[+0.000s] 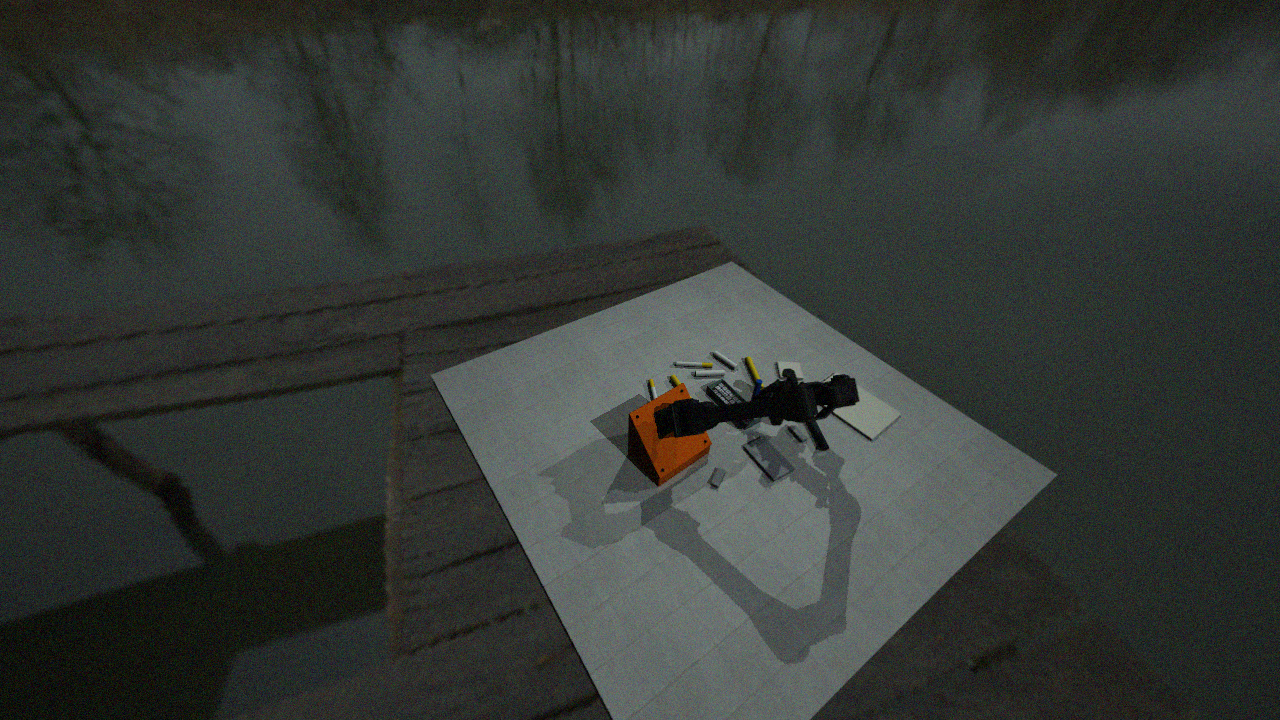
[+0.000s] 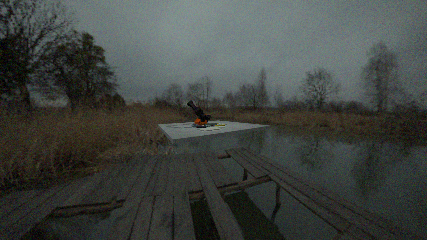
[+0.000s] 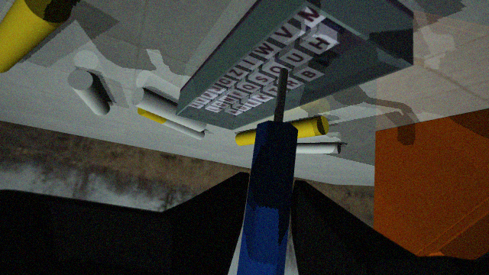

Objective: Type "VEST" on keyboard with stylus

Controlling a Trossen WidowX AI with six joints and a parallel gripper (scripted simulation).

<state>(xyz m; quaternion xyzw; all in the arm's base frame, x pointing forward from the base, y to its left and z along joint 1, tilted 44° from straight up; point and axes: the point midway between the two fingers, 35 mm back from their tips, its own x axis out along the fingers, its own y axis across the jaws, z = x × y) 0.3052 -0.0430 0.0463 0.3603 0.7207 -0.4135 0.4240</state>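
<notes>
The yellow stick is 110 mm behind my gripper tip, 180 mm to the left of it and 80 mm below it. The rest, counted from my gripper tip: blue stylus: 10 mm below; grey plate: 60 mm behind, 140 mm to the right, 80 mm below; black bar: 120 mm ahead, 150 mm to the right, 80 mm below.
</notes>
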